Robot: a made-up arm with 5 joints. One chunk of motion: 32 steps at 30 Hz.
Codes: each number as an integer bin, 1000 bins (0 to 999) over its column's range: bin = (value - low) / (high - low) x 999, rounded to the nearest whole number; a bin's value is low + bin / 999 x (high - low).
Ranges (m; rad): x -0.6..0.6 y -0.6..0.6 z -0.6..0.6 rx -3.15..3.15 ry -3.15..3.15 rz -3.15..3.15
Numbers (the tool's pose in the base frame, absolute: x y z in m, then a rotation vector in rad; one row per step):
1: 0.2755 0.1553 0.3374 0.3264 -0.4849 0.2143
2: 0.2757 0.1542 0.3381 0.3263 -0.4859 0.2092
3: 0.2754 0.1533 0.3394 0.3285 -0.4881 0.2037
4: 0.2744 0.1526 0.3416 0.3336 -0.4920 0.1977
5: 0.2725 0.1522 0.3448 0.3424 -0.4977 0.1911
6: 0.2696 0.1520 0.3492 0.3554 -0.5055 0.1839
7: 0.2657 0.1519 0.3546 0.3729 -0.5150 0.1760
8: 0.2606 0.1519 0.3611 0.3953 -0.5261 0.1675
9: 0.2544 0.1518 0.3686 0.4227 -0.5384 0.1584
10: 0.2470 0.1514 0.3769 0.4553 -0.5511 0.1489
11: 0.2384 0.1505 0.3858 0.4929 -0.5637 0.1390
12: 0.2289 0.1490 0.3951 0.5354 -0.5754 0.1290
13: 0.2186 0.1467 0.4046 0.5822 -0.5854 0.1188
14: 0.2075 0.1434 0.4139 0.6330 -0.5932 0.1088
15: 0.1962 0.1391 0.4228 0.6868 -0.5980 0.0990
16: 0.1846 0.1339 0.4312 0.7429 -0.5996 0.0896
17: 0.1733 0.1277 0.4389 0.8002 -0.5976 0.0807
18: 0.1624 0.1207 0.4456 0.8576 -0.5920 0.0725
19: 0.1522 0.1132 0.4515 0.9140 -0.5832 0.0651
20: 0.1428 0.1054 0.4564 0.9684 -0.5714 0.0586
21: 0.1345 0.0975 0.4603 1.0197 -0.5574 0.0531
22: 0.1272 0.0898 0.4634 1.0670 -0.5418 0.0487
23: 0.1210 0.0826 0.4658 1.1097 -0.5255 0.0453
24: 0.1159 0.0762 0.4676 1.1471 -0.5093 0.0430
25: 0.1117 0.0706 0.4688 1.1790 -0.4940 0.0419
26: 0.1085 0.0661 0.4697 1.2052 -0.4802 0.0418
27: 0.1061 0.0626 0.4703 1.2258 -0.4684 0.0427
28: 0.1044 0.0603 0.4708 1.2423 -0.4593 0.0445
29: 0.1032 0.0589 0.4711 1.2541 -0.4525 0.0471
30: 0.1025 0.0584 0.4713 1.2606 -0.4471 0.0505
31: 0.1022 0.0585 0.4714 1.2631 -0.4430 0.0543
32: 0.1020 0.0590 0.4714 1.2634 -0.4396 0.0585
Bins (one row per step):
1: 729 629 780 551 423 533
2: 729 628 781 551 422 533
3: 729 627 782 552 422 532
4: 728 627 784 552 421 531
5: 726 626 787 554 421 530
6: 724 626 790 556 419 529
7: 721 626 795 559 418 527
8: 716 626 800 562 416 526
9: 711 626 806 567 414 525
10: 705 626 813 572 412 523
11: 698 625 821 578 410 522
12: 690 624 828 584 408 520
13: 681 622 836 592 407 518
14: 672 619 844 600 405 517
15: 663 615 851 608 405 515
16: 653 611 858 617 404 514
17: 644 606 865 626 405 512
18: 635 600 870 635 406 511
19: 626 594 875 644 407 510
20: 618 587 879 653 409 509
21: 611 581 883 661 411 508
22: 605 574 885 669 414 507
23: 600 568 887 675 416 507
24: 596 563 889 681 419 506
25: 592 558 890 686 421 506
26: 590 555 891 691 423 506
27: 588 552 891 694 425 506
28: 586 550 891 696 427 507
29: 585 549 892 698 428 507
30: 585 548 892 699 429 508
31: 585 548 892 700 429 508
32: 584 549 892 700 430 509

